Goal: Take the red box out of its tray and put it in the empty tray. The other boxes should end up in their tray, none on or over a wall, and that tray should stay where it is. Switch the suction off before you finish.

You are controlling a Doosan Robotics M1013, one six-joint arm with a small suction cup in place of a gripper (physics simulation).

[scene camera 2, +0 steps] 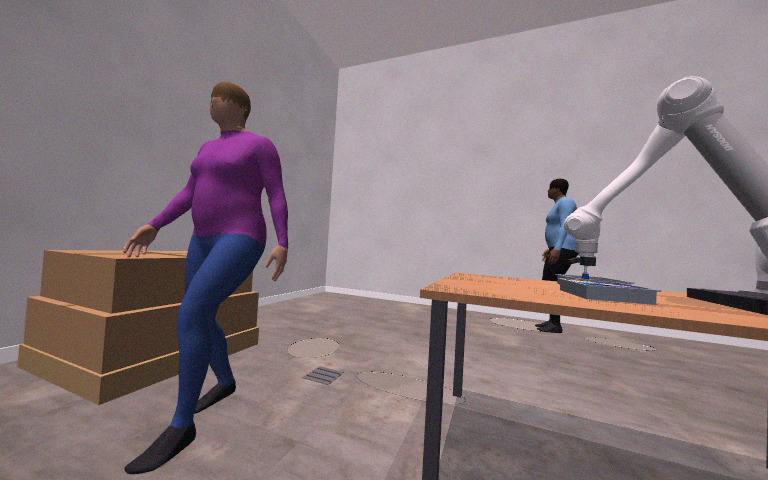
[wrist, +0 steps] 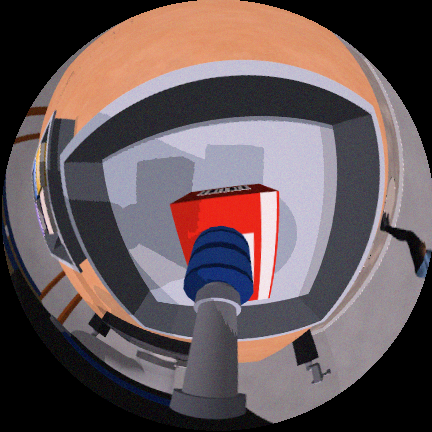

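Where they show: hand at its tool point: (wrist: 221, 240); arm's base at its link origin: (wrist: 158, 352).
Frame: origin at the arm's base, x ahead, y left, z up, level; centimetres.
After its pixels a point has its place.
Observation:
The suction cup (scene camera 2: 585, 276) (wrist: 218, 262), blue and ribbed, is against the red box (wrist: 220, 212) {x 56.9, y -21.9, z -0.2 cm} and holds it. The box has a white stripe and is inside the walls of the empty grey tray (wrist: 352, 180) {x 59.4, y -32.3, z -2.1 cm}. Its underside is hidden, so I cannot tell whether it touches the tray floor. In the scene view the box is hidden. The other grey tray (scene camera 2: 623, 295) {x 54.9, y 21.1, z -2.1 cm} (wrist: 65, 135) {x 66.7, y -0.3, z -2.8 cm} stands beside this one, at the far left in the wrist view. Some of the other boxes (wrist: 46, 210) {x 56.5, y 5.1, z 0.2 cm} show inside it at a steep angle, yellow, blue and pale; their exact seating is unclear.
Both trays stand on a wooden table (scene camera 2: 509, 291) {x 90.9, y 24.1, z -4.4 cm} (wrist: 215, 30). A dark base plate (scene camera 2: 727, 298) {x 17.6, y 1.6, z -1.6 cm} lies at its right. A person in light blue (scene camera 2: 560, 217) stands behind the table. A person in purple (scene camera 2: 229, 186) is at the left, by stacked brown boxes (scene camera 2: 73, 283).

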